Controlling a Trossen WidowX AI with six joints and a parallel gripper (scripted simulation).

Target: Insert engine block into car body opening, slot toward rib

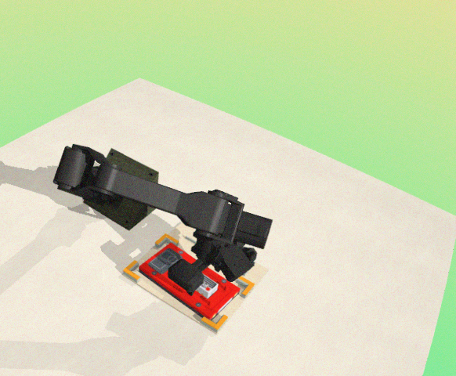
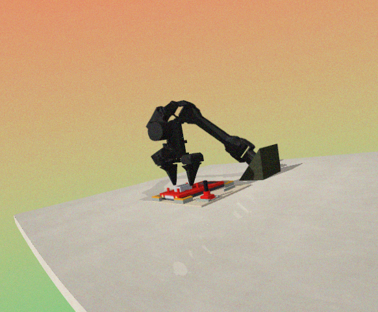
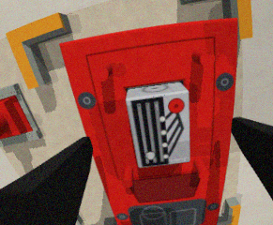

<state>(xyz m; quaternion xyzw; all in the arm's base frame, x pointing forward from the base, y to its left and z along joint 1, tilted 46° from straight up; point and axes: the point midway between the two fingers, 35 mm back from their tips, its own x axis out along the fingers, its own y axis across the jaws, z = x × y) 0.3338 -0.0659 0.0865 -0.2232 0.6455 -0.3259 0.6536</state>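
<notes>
The engine block lies 2 cm below my gripper tip.
</notes>
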